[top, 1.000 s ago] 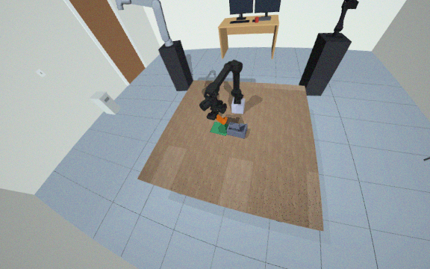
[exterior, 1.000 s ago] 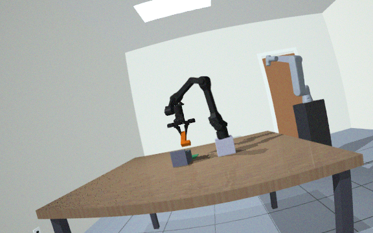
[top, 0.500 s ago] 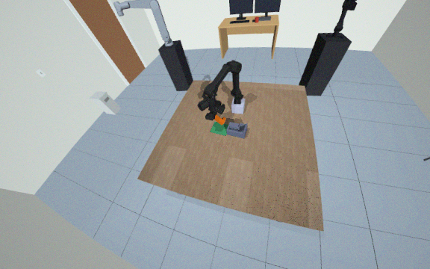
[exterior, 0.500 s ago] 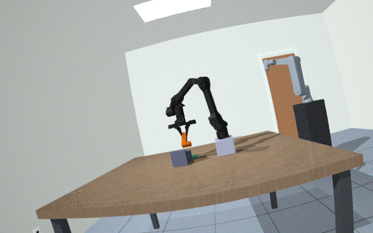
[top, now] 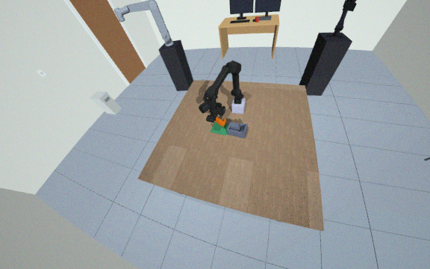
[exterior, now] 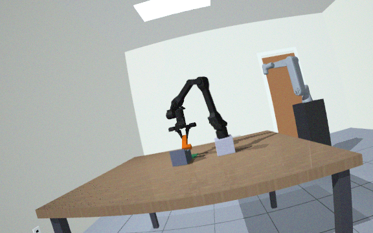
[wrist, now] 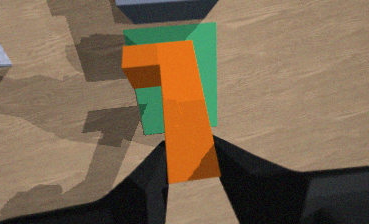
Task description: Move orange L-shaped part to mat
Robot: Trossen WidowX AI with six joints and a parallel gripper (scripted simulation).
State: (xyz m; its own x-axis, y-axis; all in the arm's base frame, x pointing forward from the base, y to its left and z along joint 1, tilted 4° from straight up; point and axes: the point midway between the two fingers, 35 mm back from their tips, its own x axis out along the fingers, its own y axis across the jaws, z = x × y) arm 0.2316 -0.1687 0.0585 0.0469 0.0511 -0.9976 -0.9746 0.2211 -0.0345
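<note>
My gripper tip is 14 cm above the mat and 2 cm to the right of it. From my gripper tip the other things lie so: orange L-shaped part: 4 cm to the left, 3 cm below, 1 cm behind.
</note>
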